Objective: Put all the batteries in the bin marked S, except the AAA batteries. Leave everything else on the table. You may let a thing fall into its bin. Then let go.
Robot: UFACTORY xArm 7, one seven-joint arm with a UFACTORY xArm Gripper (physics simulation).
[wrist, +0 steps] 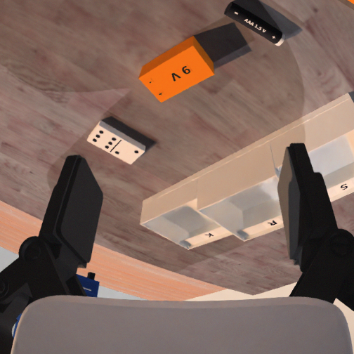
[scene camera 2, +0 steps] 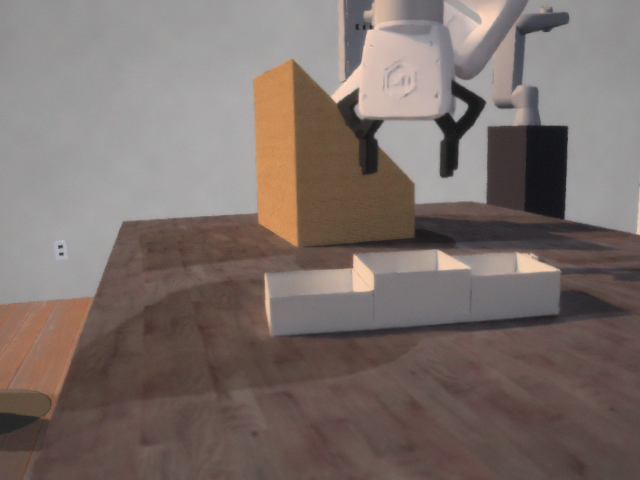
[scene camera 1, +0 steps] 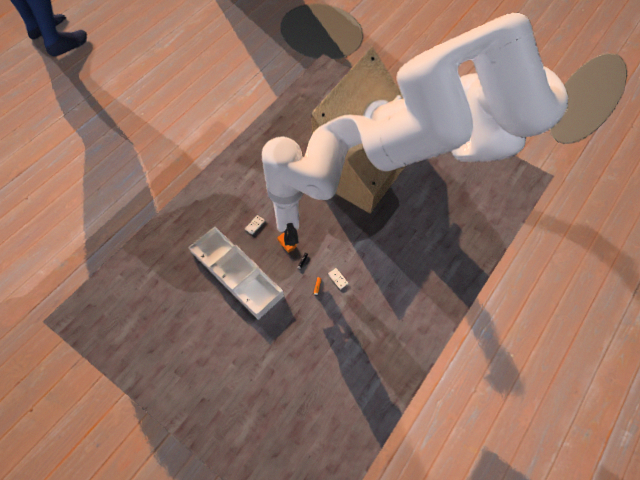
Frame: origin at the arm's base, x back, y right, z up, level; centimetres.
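Seen in the pictures: gripper, fingertip midpoint: [scene camera 2: 407, 175] [scene camera 1: 288, 226]; arm's base, link origin: [scene camera 2: 334, 135].
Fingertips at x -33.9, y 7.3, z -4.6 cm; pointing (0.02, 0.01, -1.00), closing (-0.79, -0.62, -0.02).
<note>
Offsets run from my fingertips to a thing's top centre. "pt": to the spot under its first point.
My gripper [scene camera 1: 291, 241] [scene camera 2: 407, 174] [wrist: 184, 169] is open and empty, above the table. An orange 9 V battery @(dz -9.4, dx +0.4, dy +1.5 cm) [scene camera 1: 283, 241] [wrist: 176, 71] lies on the table, partly hidden by the gripper in scene camera 1. A black AAA battery @(dz -10.1, dx -2.2, dy -4.6 cm) [scene camera 1: 303, 260] [wrist: 255, 22] lies beside it. A small orange battery @(dz -10.1, dx -6.4, dy -11.2 cm) [scene camera 1: 317, 285] lies further right and lower in scene camera 1; its type is unreadable there. The bin marked S @(pt dz -9.7, dx -16.3, dy -4.1 cm) [scene camera 1: 271, 305] [scene camera 2: 516, 294] [wrist: 338, 191] is at the row's right end in scene camera 2. No batteries show inside it in scene camera 1.
Bins marked K @(pt dz -9.4, dx -14.6, dy +17.5 cm) [scene camera 2: 320, 312] [wrist: 210, 235] and R @(dz -6.5, dx -13.0, dy +8.1 cm) [scene camera 2: 421, 297] [wrist: 271, 223] adjoin in the same row; R has taller walls. One domino @(dz -10.4, dx +1.0, dy +11.5 cm) [scene camera 1: 254, 225] [wrist: 116, 141] lies near K, another domino @(dz -10.4, dx -2.1, dy -14.7 cm) [scene camera 1: 338, 279] near the small orange battery. A large wooden block [scene camera 1: 343, 93] [scene camera 2: 336, 175] stands behind.
</note>
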